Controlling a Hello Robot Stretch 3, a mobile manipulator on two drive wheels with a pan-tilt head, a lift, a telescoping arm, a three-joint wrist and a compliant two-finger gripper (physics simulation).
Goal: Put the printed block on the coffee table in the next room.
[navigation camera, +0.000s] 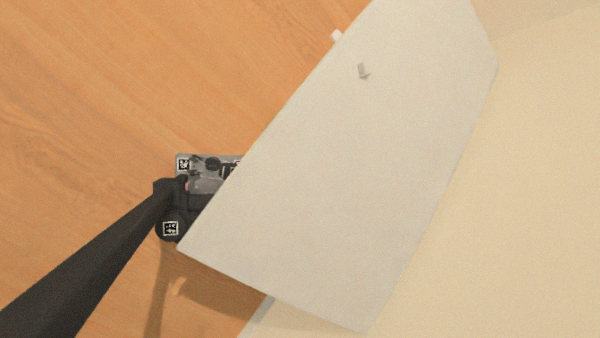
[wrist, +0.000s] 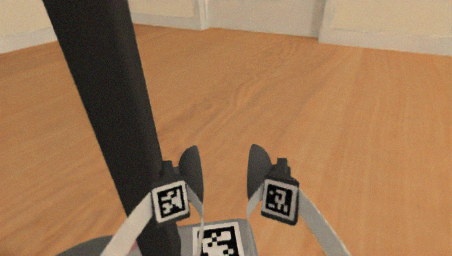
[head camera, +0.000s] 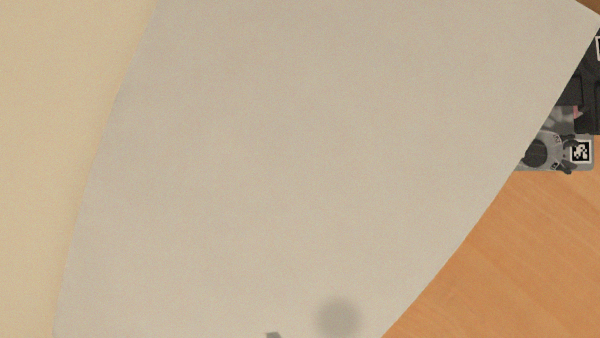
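Where they show: gripper, between the fingertips: (navigation camera: 188, 164) (head camera: 577, 155); robot's base, origin of its link: (navigation camera: 212, 163) (head camera: 532, 152).
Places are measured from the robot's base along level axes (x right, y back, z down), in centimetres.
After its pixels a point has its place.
Observation:
My gripper (wrist: 225, 164) @(y -0.8, x -9.9, z -32.0 cm) (head camera: 568, 154) @(y -0.8, x -9.9, z -32.0 cm) is open, with bare space between its two fingertips in the wrist view. It is folded in over the robot's own base (head camera: 586, 165) @(y -3.4, x -14.7, z -15.9 cm) (navigation camera: 180, 158) @(y -2.6, x -14.6, z -16.0 cm), close to the dark mast (wrist: 107, 100) (navigation camera: 95, 265) @(y 4.9, x -11.9, z -102.4 cm). The printed block and the coffee table do not show in these views.
A large pale door leaf (head camera: 300, 150) (navigation camera: 350, 165) stands beside the base and hides part of it from above. Its handle (navigation camera: 363, 71) @(y -32.7, x 40.5, z -74.2 cm) sticks out from its face. In the wrist view, wooden floor (wrist: 350, 125) reaches a wall with white trim (wrist: 385, 44) and a pale panel (wrist: 265, 15).

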